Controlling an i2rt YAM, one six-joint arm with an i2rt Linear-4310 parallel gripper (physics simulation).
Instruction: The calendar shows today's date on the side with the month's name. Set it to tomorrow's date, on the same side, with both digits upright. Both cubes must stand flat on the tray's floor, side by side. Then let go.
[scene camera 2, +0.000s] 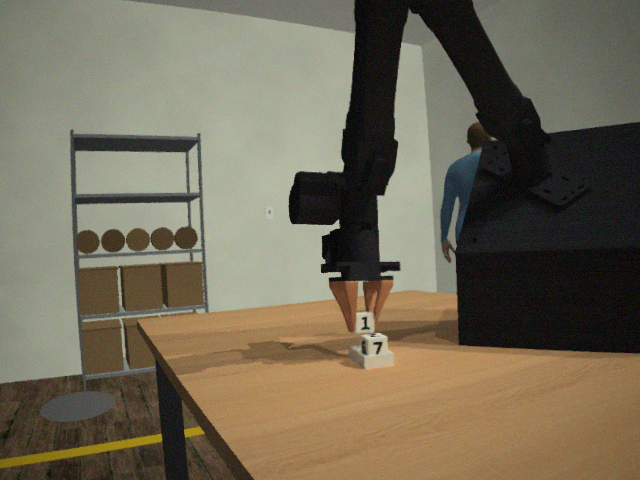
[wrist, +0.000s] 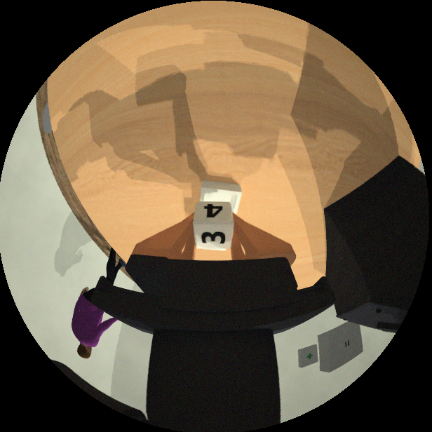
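Seen in the pictures: gripper, fingertip midpoint: (scene camera 2: 361, 331); arm's base, origin of the base link: (scene camera 2: 532, 178).
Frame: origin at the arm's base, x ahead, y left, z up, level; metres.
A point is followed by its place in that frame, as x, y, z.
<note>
My gripper (scene camera 2: 364, 328) @[0.322, 0.059, -0.222] (wrist: 212, 217) is shut on a white cube (scene camera 2: 364, 322) @[0.320, 0.071, -0.207] (wrist: 213, 224) and points down. The held cube shows an upright 1 in the scene view, and a 4 and a 3, both turned sideways, in the wrist view. It is held above the level of the tray, its lower edge near the other cube's top in the scene view. The other cube (scene camera 2: 375, 345) @[0.314, 0.111, -0.232] sits in the small white tray (scene camera 2: 379, 360) @[0.310, 0.114, -0.253] (wrist: 223, 186), with a 7 in front, a 2 on top and a partly hidden digit at the left. The held cube hides part of the tray in the wrist view. No month's name shows.
The wooden table (scene camera 2: 413, 413) @[0.319, 0.294, -0.262] (wrist: 260, 45) carries the tray. A big black block (scene camera 2: 542, 299) @[0.064, 0.114, -0.188] (wrist: 375, 240) stands at the right. The table's left edge lies left of the tray. A shelf unit (scene camera 2: 75, 206) stands behind, and a person (scene camera 2: 461, 175) stands beyond the block.
</note>
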